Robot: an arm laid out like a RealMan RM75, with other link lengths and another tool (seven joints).
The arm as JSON. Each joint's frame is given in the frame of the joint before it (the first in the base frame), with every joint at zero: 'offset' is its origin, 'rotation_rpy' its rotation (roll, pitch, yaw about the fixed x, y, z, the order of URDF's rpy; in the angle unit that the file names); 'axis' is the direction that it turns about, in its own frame. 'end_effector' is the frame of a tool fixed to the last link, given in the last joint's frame.
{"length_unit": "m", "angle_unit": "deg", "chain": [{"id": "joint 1", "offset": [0.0, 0.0, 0.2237], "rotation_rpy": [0.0, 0.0, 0.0], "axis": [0.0, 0.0, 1.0]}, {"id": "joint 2", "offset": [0.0, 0.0, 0.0], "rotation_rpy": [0.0, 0.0, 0.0], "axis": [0.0, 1.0, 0.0]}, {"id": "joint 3", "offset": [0.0, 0.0, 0.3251], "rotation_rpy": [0.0, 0.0, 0.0], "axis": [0.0, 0.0, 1.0]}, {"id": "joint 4", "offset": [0.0, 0.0, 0.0], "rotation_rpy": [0.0, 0.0, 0.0], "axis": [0.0, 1.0, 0.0]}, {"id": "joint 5", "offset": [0.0, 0.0, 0.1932], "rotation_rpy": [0.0, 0.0, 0.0], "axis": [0.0, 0.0, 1.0]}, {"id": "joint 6", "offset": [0.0, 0.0, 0.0], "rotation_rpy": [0.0, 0.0, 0.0], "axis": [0.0, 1.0, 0.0]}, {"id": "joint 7", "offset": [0.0, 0.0, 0.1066], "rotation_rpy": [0.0, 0.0, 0.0], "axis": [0.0, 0.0, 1.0]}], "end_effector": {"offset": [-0.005, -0.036, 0.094], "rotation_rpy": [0.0, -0.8, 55.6]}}
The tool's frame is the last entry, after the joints.
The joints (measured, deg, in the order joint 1, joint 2, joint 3, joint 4, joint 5, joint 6, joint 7), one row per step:
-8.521 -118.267 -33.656 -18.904 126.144 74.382 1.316
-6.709 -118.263 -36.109 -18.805 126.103 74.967 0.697
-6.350 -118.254 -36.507 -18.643 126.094 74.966 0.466
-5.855 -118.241 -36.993 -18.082 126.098 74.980 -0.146
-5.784 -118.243 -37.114 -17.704 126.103 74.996 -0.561
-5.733 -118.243 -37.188 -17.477 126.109 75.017 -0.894
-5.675 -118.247 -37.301 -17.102 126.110 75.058 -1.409
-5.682 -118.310 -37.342 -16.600 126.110 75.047 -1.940
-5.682 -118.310 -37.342 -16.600 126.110 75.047 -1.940
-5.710 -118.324 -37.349 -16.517 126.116 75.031 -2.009
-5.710 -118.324 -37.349 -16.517 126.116 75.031 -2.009
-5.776 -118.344 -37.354 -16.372 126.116 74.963 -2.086
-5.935 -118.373 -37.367 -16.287 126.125 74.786 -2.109
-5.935 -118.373 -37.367 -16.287 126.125 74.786 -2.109
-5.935 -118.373 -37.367 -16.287 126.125 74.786 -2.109
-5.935 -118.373 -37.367 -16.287 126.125 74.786 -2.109
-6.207 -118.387 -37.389 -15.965 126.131 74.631 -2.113
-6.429 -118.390 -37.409 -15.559 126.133 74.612 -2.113
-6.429 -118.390 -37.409 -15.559 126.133 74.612 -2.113
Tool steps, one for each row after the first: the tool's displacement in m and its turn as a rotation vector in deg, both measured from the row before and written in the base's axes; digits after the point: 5 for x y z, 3 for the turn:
-0.01319 -0.01152 0.01028 2.484 -0.903 2.682
-0.00338 -0.00271 0.00164 0.307 -0.128 0.654
-0.00591 -0.00446 0.00232 0.286 -0.179 1.044
-0.00220 -0.00117 0.00074 0.016 -0.115 0.337
-0.00136 -0.00077 0.00044 0.013 -0.152 0.206
-0.00207 -0.00110 0.00072 0.027 -0.222 0.309
-0.00199 -0.00092 0.00003 -0.101 -0.184 0.318
0.00000 0.00000 0.00000 0.000 0.000 0.000
-0.00020 0.00005 -0.00006 -0.030 -0.013 0.032
0.00000 0.00000 0.00000 0.000 0.000 0.000
-0.00038 0.00022 -0.00014 -0.075 0.026 0.069
0.00009 0.00104 -0.00051 -0.133 0.031 0.021
0.00000 0.00000 0.00000 0.000 0.000 0.000
0.00000 0.00000 0.00000 0.000 0.000 0.000
0.00000 0.00000 0.00000 0.000 0.000 0.000
-0.00033 0.00148 0.00005 -0.154 0.256 0.023
-0.00060 0.00096 0.00058 -0.078 0.330 0.017
0.00000 0.00000 0.00000 0.000 0.000 0.000

